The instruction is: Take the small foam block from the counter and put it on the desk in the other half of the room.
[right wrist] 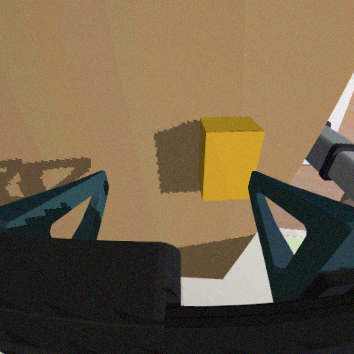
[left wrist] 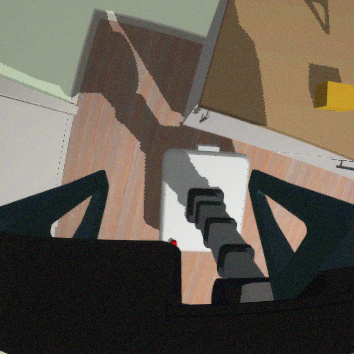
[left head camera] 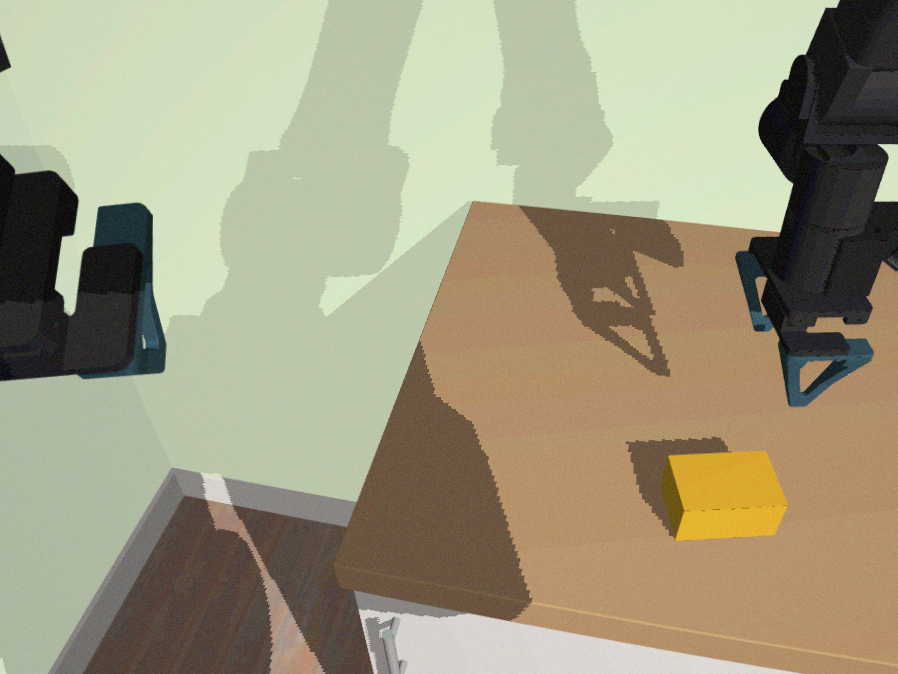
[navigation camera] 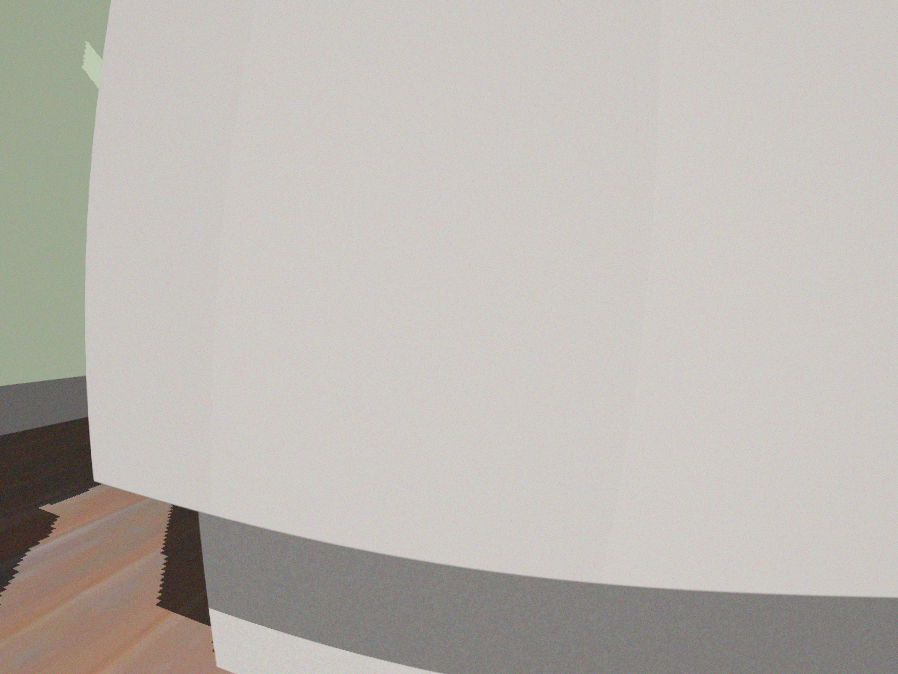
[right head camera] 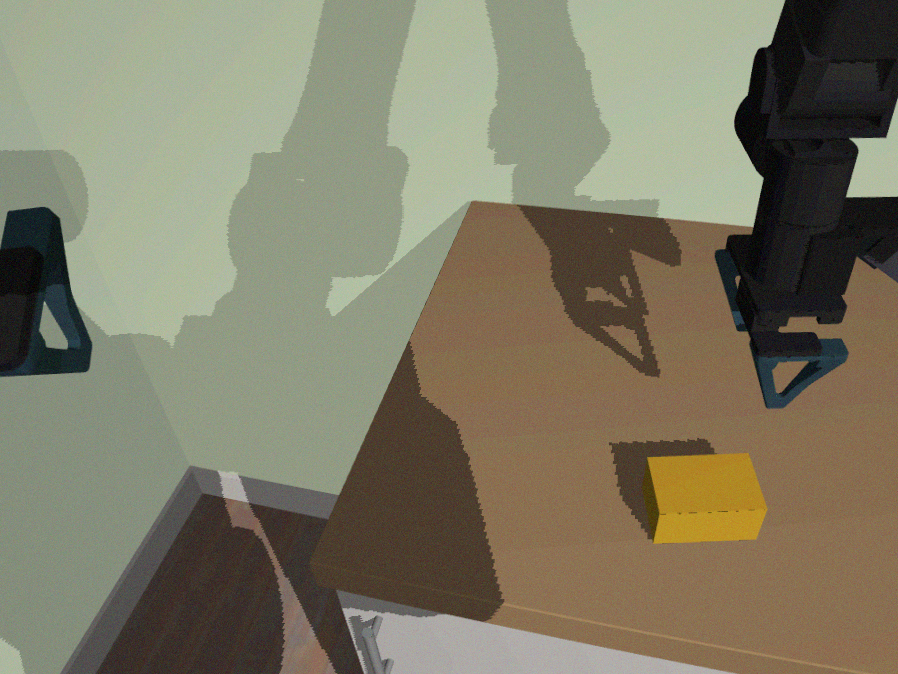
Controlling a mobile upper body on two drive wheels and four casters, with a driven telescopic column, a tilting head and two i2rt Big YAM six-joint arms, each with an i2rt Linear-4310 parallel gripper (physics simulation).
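Frame: origin at the left arm's base, x ahead, y left, z up, level; centimetres.
Seen in the pictures: left gripper, fingertip midpoint: (left wrist: pixel 178 177) (left head camera: pixel 59 367); right gripper, fingertip midpoint: (right wrist: pixel 177 178) (left head camera: pixel 778 366) (right head camera: pixel 758 366).
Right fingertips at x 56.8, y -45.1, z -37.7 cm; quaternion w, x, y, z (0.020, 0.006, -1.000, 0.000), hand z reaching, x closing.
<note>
Offsets run from my right fingertips to a thing's middle. "spot": to the spot under its first point. Level surfaces: height alone.
The yellow foam block {dx -6.2, dy +4.4, dz -10.0 cm} (left head camera: pixel 721 493) (right head camera: pixel 703 496) (left wrist: pixel 335 96) (right wrist: pixel 232 165) lies on the wooden counter {dz -12.2 cm} (left head camera: pixel 580 493) (right head camera: pixel 558 500) (left wrist: pixel 285 90) (right wrist: pixel 125 75). My right gripper (left head camera: pixel 779 364) (right head camera: pixel 758 366) (right wrist: pixel 177 178) is open and empty, above the counter. In the head views it is above and to the right of the block. In the right wrist view the block shows beyond the fingertips, nearer the right-hand finger. My left gripper (left wrist: pixel 178 177) is open and empty, away from the counter to the left; one finger shows at the left edge of both head views. The desk does not show.
A white cabinet front with handles {spot: dx -13.5, dy +34.6, dz -24.7 cm} (left head camera: pixel 391 649) (right head camera: pixel 373 645) is under the counter. A green wall (left head camera: pixel 217 406) stands behind and left of it. The robot's white base (left wrist: pixel 220 170) shows below the left gripper. A pale panel (navigation camera: pixel 471 290) fills most of the navigation view.
</note>
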